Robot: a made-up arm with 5 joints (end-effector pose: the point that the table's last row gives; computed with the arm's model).
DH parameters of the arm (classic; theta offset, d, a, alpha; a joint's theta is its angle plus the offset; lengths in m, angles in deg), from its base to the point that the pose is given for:
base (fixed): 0 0 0 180
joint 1: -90 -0.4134 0.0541 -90
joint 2: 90 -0.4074 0.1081 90
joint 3: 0 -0.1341 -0.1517 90
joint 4: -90 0.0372 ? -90
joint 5: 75.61 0 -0.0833 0
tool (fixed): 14.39 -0.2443 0 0
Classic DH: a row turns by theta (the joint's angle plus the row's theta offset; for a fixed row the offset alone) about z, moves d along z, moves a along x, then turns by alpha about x.
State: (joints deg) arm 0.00 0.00 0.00 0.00 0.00
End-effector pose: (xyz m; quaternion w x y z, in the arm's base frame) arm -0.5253 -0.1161 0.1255 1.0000 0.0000 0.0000 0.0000
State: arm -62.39 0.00 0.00 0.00 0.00
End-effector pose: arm -0.1406 -0.5193 0.1255 0.8554 0.0000 0.0000 0.5180
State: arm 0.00 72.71 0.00 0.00 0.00
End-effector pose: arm -0.5253 0.2784 0.1653 0.8054 0.5928 0.0000 0.0000
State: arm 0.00 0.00 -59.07 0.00 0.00
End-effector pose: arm -0.1283 -0.1161 0.2168 0.8701 0.0000 -0.4930 0.0000
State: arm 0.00 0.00 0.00 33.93 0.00
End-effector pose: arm -0.5253 -0.2463 0.1872 0.9565 -0.2918 0.0000 0.0000
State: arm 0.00 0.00 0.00 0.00 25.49
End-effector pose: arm -0.5263 -0.1528 0.1255 0.9754 0.0000 0.0000 0.2206
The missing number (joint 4, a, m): 0.0568
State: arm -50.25 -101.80 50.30 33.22 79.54
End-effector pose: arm -0.5175 -0.4432 0.7877 0.3637 -0.7204 0.5512 0.2120
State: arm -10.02 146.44 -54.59 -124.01 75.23
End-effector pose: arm -0.3388 -0.1094 0.5131 0.4038 -0.2849 0.7162 0.4928
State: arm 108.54 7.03 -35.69 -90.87 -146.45
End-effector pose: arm 0.2427 0.2036 0.4152 0.2181 -0.7530 -0.0175 0.6206
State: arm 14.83 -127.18 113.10 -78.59 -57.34
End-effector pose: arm -0.4832 0.3100 0.1832 0.0730 0.1439 0.2556 0.9532
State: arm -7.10 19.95 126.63 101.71 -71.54
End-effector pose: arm -0.4340 -0.4335 0.4900 0.7032 -0.5033 0.1507 0.4790
